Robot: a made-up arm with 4 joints.
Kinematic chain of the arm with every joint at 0, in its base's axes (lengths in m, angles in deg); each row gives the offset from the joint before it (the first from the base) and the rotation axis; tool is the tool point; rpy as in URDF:
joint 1: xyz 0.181 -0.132 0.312 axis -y
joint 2: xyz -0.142 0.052 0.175 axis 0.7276 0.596 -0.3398
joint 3: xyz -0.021 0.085 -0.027 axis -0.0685 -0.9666 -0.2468
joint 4: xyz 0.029 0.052 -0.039 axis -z
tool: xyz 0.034 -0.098 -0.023 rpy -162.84 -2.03 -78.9
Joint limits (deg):
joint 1: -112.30..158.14
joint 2: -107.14..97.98
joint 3: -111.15..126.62
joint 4: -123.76..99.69
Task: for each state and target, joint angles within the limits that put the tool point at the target. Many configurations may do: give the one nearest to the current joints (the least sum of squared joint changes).
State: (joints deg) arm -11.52 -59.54 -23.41 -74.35
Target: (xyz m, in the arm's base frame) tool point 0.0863 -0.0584 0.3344
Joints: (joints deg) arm -33.93 -49.05 -64.64 -57.33
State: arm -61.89 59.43 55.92 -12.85
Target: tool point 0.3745 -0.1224 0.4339
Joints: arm -75.91 64.68 94.80 -33.85
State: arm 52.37 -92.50 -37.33 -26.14
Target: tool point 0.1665 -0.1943 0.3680
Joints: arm 1.65 -107.14 -88.54 -48.39
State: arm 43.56 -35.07 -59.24 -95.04
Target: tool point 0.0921 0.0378 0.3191
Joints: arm -4.30 -17.81 -39.57 -66.35
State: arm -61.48 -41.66 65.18 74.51
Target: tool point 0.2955 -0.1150 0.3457
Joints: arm -101.42 -89.54 51.87 62.04
